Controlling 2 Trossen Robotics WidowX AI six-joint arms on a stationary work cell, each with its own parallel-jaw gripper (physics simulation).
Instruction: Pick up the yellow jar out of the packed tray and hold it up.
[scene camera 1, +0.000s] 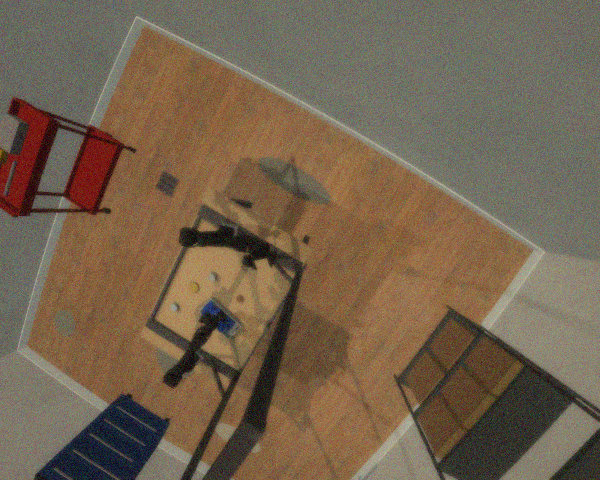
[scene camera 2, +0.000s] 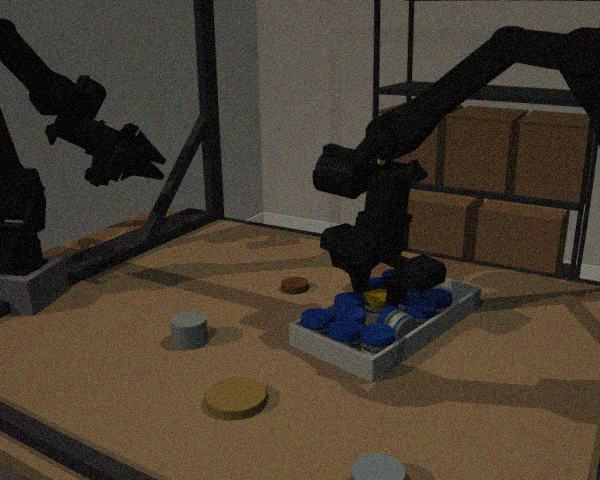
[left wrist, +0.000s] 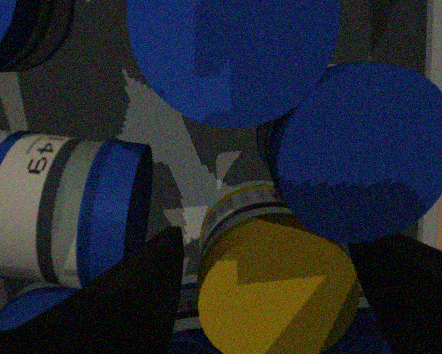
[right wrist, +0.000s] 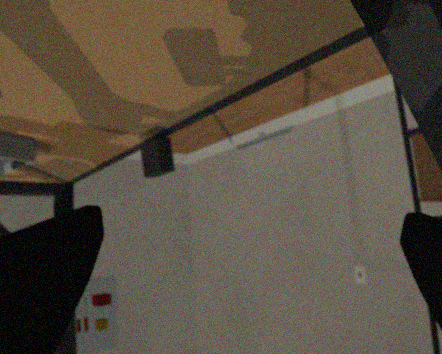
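Note:
My left gripper (scene camera 2: 373, 309) (left wrist: 265, 236). My right gripper (scene camera 2: 164, 169) (right wrist: 253, 224). Yellow jar (left wrist: 263, 275), out of frame in the right wrist view. Yellow disc (scene camera 2: 238, 398), out of frame in the left wrist view. Blue-lidded jar (left wrist: 81, 206). Blue-lidded jar (left wrist: 350, 161).

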